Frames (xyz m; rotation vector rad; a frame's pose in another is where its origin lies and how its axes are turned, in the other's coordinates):
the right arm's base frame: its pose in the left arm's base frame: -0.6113 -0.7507 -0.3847 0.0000 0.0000 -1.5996
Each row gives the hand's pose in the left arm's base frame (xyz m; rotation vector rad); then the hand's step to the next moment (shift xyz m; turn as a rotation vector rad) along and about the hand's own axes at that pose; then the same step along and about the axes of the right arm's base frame.
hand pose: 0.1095 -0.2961 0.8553 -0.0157 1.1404 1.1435
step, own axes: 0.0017 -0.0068 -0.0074 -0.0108 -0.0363 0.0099
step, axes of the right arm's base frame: 0.0060 -0.0002 -0.0082 0.0186 0.0339 -0.0062
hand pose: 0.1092 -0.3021 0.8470 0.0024 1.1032 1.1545
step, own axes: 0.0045 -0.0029 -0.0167 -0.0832 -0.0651 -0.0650
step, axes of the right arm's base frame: 0.0069 -0.0094 -0.0131 0.1234 0.0077 -0.0093
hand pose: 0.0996 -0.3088 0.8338 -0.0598 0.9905 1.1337
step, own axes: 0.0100 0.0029 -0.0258 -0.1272 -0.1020 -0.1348
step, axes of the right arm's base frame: 0.0049 -0.0177 -0.0209 0.2083 -0.0079 -0.0363
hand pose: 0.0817 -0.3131 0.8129 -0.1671 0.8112 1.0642
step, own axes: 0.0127 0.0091 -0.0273 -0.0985 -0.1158 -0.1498
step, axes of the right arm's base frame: 0.0003 -0.0185 -0.0254 0.2019 0.0023 -0.0693
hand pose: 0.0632 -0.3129 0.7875 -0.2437 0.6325 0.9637
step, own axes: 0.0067 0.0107 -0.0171 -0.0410 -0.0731 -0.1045
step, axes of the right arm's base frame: -0.0023 -0.0128 -0.0168 0.1173 0.0060 -0.0644
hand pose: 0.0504 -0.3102 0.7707 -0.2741 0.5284 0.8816
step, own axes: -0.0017 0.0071 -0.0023 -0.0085 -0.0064 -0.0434
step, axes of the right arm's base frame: -0.0020 -0.0073 -0.0011 0.0289 -0.0126 -0.0317
